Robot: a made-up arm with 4 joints.
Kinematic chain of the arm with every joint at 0, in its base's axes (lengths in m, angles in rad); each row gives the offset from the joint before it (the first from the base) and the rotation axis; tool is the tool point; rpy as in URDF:
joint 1: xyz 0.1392 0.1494 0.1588 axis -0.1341 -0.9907 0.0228
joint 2: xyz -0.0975 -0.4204 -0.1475 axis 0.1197 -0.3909 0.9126
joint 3: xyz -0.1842 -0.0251 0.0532 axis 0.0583 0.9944 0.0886
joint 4: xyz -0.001 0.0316 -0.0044 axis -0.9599 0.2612 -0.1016
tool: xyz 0.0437 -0.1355 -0.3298 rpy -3.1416 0 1.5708
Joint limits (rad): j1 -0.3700..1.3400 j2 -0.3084..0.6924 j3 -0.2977..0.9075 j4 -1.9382..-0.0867
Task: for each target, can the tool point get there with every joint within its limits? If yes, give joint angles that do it. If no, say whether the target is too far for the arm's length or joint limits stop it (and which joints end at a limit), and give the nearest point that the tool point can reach.
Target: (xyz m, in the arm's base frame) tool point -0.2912 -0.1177 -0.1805
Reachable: yes | joints -0.0853 0.5793 0.7242 -1.2793
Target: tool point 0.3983 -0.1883 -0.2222
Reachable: yes | joints 1.1693 0.1346 0.3286 -0.8809
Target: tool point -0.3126 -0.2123 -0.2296
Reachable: yes | joints -0.0547 -0.1683 0.6023 -0.3819
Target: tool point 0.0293 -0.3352 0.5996
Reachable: no: joint limits stop it (at a limit: joint 1, joint 2, joint 3, joint 4) | nearest point -0.2217 -0.0401 0.2120 | short by 0.548 m
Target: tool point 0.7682 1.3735 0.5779
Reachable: no: too far | nearest point 0.2530 0.0557 0.0730 | short by 1.502 m
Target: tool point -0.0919 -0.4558 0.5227
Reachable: no: joint limits stop it (at a limit: joint 1, joint 2, joint 3, joint 4) | nearest point -0.2217 -0.0401 0.2120 | short by 0.535 m
